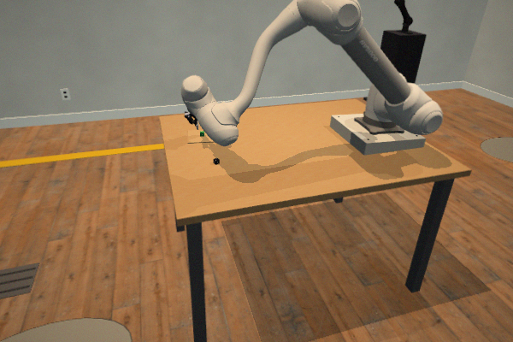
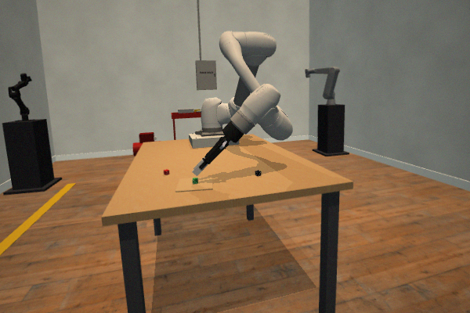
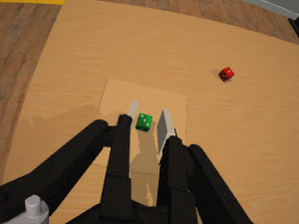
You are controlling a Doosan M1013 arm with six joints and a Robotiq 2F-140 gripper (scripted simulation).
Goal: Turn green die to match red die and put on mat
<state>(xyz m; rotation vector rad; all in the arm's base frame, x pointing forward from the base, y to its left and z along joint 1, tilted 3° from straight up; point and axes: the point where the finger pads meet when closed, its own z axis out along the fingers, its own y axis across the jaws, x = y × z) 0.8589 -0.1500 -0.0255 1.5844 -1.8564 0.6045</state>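
The green die is 60 mm below my hand and 20 mm to the right of it. Round my hand: black die (250 mm to the left, 60 mm below, 30 mm behind); tan mat (70 mm below, 20 mm to the right); red die (170 mm behind, 150 mm to the right, 60 mm below).
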